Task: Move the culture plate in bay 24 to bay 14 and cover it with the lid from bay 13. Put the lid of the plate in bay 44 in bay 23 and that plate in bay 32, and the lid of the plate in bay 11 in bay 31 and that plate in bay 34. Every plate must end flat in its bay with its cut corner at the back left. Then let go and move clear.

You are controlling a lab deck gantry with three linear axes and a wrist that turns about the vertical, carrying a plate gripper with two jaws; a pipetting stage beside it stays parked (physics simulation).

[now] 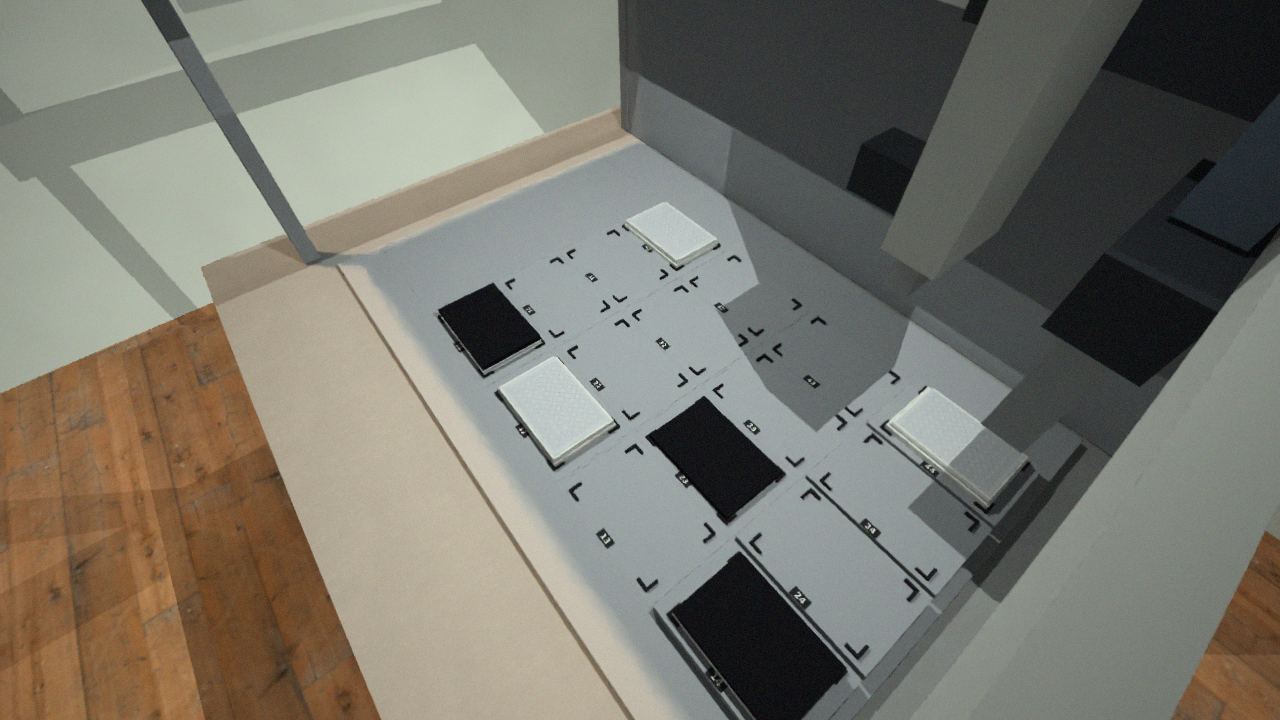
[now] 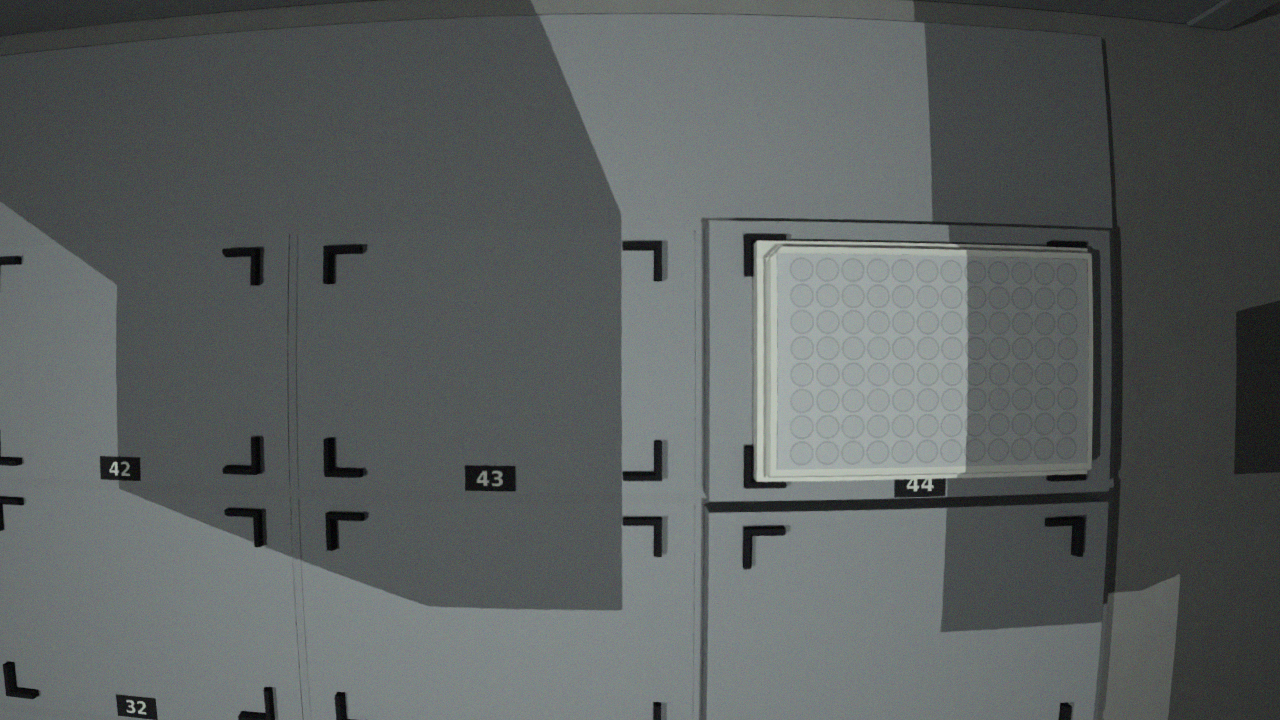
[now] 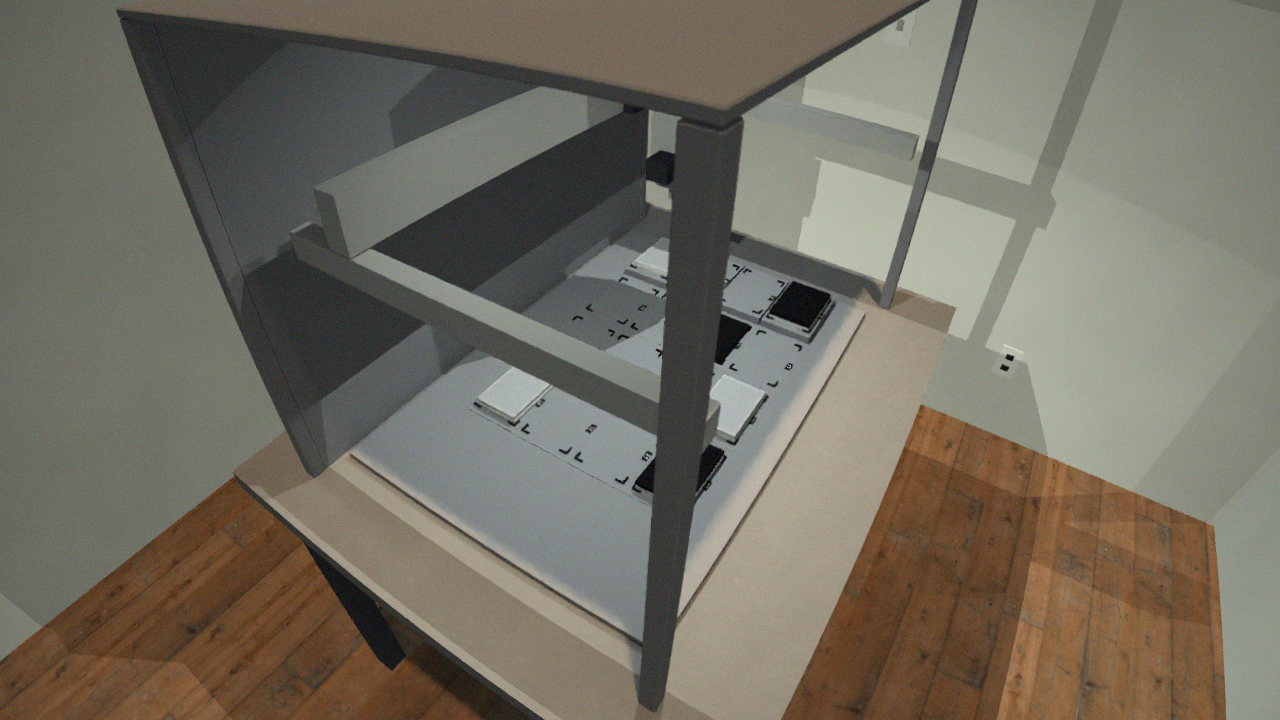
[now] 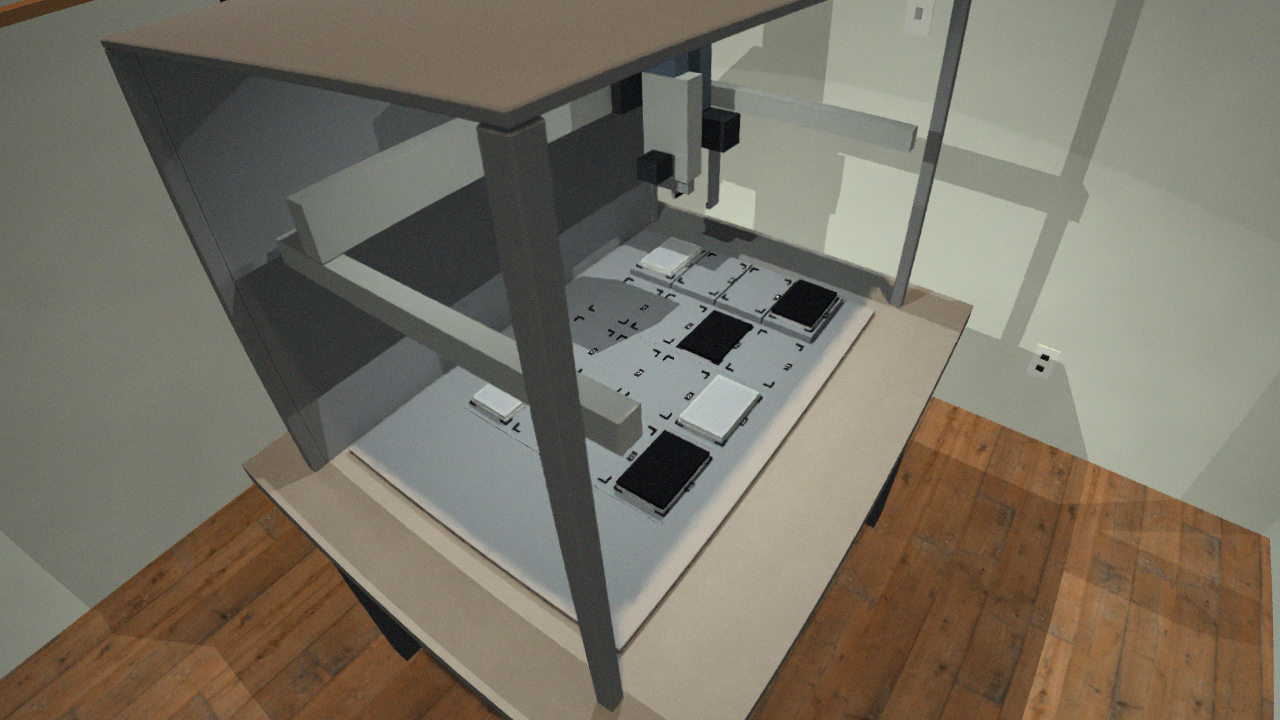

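Pixels of known places: gripper, between the fingertips: (image 1: 1027, 409) (image 4: 695, 200); robot's base, origin of its link: (image 1: 440, 317) (image 4: 663, 514).
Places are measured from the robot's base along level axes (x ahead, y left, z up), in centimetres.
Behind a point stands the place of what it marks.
Note:
The plate in bay 14 (image 1: 760, 640) @(x 55.9, y 4.4, z 3.1 cm) (image 3: 801, 304) @(x 54.9, y 3.9, z 3.1 cm) (image 4: 805, 304) @(x 54.4, y 3.7, z 3.1 cm) wears a black lid. A black lid (image 1: 716, 456) @(x 39.7, y 14.8, z 0.8 cm) (image 3: 735, 338) @(x 40.0, y 11.3, z 0.8 cm) (image 4: 716, 335) @(x 38.8, y 14.6, z 0.8 cm) lies flat in bay 23. The white plate in bay 44 (image 2: 868, 358) @(x 53.0, y 36.5, z 2.9 cm) (image 1: 957, 447) @(x 56.1, y 35.3, z 2.9 cm) (image 4: 671, 257) @(x 54.2, y 35.4, z 2.9 cm) is uncovered, its round wells showing and its cut corner at the back left. The plate in bay 11 (image 1: 489, 326) @(x 7.3, y 4.1, z 1.7 cm) (image 4: 664, 470) @(x 5.8, y 3.8, z 1.7 cm) wears a black lid. Bays 24, 13, 34, 32 and 31 hold no plate. My gripper (image 4: 695, 200) @(x 58.1, y 32.0, z 16.0 cm) hangs high near bay 44, open with nothing held; the pipetting stage partly hides its rear jaw.
White plates sit in bay 12 (image 1: 556, 410) @(x 23.8, y 3.9, z 1.4 cm) (image 4: 720, 407) @(x 22.2, y 3.8, z 1.5 cm) and bay 41 (image 1: 671, 232) @(x 7.1, y 36.0, z 1.4 cm) (image 4: 494, 401) @(x 1.7, y 36.3, z 1.4 cm). The parked pipetting stage (image 1: 1011, 134) (image 4: 666, 125) hangs beside my gripper. Column 4 stands on raised blocks. A wall rises behind the deck, and posts stand at its corners.

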